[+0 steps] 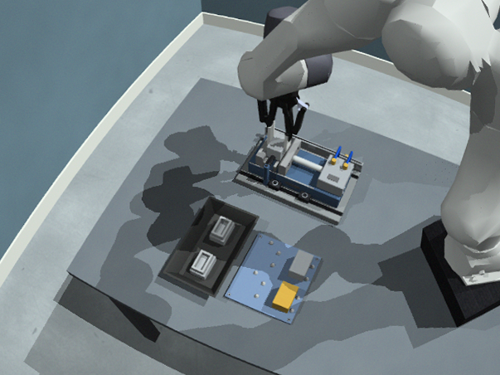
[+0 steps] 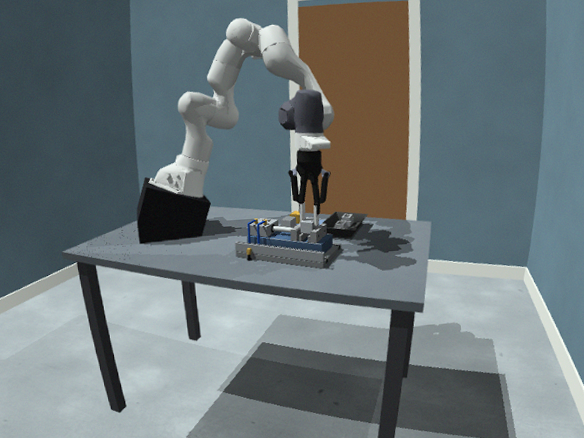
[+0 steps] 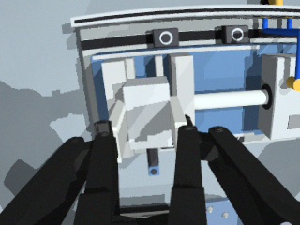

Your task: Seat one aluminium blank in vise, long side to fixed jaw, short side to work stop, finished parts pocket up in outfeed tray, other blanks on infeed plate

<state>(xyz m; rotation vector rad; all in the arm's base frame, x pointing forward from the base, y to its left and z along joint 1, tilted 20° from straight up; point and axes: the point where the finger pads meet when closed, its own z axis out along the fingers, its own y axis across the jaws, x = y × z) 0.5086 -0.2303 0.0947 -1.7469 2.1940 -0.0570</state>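
Right now my hand is 3 cm short of the fixed jaw and 6 cm above it. The rest, counted from my hand: vise (7 cm behind, 2 cm to the left, 10 cm below); vise hose block (16 cm behind, 4 cm to the left, 6 cm below); moving jaw (3 cm behind, 1 cm to the left, 6 cm below).
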